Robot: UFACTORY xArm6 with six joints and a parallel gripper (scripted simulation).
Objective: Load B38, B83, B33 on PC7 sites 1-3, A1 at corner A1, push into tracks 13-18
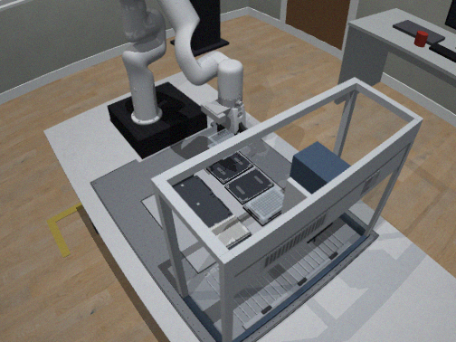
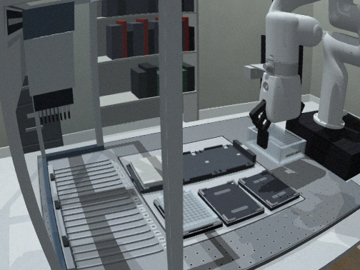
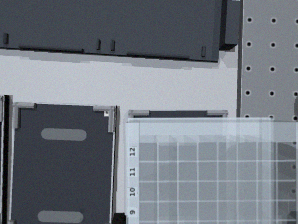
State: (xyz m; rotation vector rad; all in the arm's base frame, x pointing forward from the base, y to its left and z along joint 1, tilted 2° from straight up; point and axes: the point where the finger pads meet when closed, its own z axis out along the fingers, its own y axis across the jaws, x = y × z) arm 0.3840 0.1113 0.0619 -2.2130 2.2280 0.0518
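My hand is 110 mm short of the dark plate carrier PC7, 200 mm to the left of it and 130 mm above it. The rest, counted from my hand: instrument frame post 320 mm ahead, 140 mm to the left, 100 mm above; white A1 mark 70 mm ahead, 70 mm to the right, 130 mm below.
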